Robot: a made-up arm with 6 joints. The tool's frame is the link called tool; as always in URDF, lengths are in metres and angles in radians. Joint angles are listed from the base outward.
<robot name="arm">
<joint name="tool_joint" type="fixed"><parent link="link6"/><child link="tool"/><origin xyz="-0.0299 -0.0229 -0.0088" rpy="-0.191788 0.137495 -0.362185"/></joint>
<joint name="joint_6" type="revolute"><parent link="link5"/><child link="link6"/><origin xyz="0.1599 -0.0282 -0.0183" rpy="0 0 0"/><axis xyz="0.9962 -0.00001 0.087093"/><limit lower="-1.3" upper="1.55"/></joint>
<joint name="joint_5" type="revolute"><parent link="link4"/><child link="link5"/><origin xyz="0.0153 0.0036 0.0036" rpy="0 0 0"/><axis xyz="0.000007 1 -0.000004"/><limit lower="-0.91" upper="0.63"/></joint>
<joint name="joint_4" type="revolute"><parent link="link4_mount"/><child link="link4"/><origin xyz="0.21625 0.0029 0.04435" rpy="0 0 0"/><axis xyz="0.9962 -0.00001 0.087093"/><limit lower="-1.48" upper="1.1"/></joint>
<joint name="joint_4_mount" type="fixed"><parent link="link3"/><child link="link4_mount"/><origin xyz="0.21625 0.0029 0.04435" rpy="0 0 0"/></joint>
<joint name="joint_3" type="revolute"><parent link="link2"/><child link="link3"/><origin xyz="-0.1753 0.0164 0.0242" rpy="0 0 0"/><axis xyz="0.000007 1 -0.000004"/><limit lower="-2.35" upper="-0.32"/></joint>
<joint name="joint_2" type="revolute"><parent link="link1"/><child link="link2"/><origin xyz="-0.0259 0.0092 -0.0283" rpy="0 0 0"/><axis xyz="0.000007 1 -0.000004"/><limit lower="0.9" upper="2.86"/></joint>
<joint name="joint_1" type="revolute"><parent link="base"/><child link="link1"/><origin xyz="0.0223 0.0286 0.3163" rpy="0 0 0"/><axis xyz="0 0 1"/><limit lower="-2.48" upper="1.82"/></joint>
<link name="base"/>
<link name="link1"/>
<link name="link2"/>
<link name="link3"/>
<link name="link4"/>
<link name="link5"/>
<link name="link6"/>
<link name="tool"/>
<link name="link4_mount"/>
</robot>
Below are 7 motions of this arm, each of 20 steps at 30 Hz.
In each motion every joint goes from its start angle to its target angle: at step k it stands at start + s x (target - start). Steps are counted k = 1, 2, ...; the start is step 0. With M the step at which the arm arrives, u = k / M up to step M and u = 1 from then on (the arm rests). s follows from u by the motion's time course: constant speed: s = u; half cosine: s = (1 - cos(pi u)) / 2; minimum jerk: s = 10 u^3 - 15 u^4 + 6 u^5.
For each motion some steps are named. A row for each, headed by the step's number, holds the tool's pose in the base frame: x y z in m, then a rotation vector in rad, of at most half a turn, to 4 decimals.
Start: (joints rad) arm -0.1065 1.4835 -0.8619 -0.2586 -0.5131 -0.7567
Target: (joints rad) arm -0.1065 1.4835 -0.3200 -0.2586 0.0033 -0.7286
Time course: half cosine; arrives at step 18
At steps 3, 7, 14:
3: 0.5430 -0.0289 0.2400 -1.1607 0.1558 -0.3734
7: 0.4981 -0.0285 0.1504 -1.1918 0.4141 -0.2375
14: 0.3531 -0.0227 -0.0023 -1.2219 0.9536 0.0694

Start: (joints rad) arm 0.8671 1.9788 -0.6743 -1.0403 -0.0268 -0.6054
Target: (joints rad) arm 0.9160 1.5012 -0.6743 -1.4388 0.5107 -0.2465
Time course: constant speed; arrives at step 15
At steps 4, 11, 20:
4: 0.2839 0.3083 -0.0260 -2.1863 -0.1239 1.0495
11: 0.3297 0.3382 0.0854 -2.3047 -0.1425 0.6822
20: 0.3461 0.3477 0.1586 -2.3211 -0.1493 0.4283

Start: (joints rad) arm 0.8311 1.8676 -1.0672 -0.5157 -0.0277 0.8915
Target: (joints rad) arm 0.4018 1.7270 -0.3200 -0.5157 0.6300 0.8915
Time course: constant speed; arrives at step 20
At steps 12, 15, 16, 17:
12: 0.2856 0.1457 -0.0397 -0.5742 1.5357 -0.1372
15: 0.2418 0.0949 -0.0532 -0.6293 1.6861 -0.2703
16: 0.2259 0.0794 -0.0561 -0.6473 1.7367 -0.3136
17: 0.2095 0.0647 -0.0581 -0.6652 1.7876 -0.3562

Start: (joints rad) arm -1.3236 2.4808 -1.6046 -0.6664 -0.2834 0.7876
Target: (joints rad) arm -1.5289 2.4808 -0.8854 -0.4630 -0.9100 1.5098
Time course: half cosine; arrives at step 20
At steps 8, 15, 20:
8: 0.1235 -0.4588 -0.0925 0.9043 0.6373 -1.3450
15: 0.0849 -0.3022 -0.1785 1.5278 0.3205 -1.3185
20: 0.0785 -0.2534 -0.1907 1.6962 0.2052 -1.3087

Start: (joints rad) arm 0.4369 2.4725 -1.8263 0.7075 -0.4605 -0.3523
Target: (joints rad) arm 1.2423 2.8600 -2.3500 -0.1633 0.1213 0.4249
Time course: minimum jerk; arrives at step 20
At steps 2, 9, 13, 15, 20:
2: 0.6142 0.2818 0.1062 -0.0046 0.4847 -0.1646
9: 0.5109 0.4816 0.0946 -0.1444 0.5773 0.3490
13: 0.3662 0.6074 0.0821 -0.3480 0.6641 0.6829
15: 0.3067 0.6390 0.0785 -0.4351 0.6839 0.7708
20: 0.2589 0.6586 0.0763 -0.5050 0.6921 0.8267

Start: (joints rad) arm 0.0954 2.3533 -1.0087 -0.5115 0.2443 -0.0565
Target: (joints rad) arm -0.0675 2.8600 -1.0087 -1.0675 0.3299 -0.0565
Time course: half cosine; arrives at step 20
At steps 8, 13, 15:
8: 0.2632 -0.0109 -0.1879 -1.2286 1.6388 0.3226
13: 0.1791 -0.0294 -0.2284 -1.3845 1.7430 0.5372
15: 0.1498 -0.0325 -0.2390 -1.4283 1.7679 0.6200

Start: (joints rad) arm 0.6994 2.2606 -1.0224 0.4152 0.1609 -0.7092
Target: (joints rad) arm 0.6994 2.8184 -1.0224 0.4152 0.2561 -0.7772
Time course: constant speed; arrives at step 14
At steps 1, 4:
1: 0.2620 0.2377 -0.1341 -1.1272 1.2080 0.5998
4: 0.2194 0.2032 -0.1717 -1.1889 1.3282 0.6347

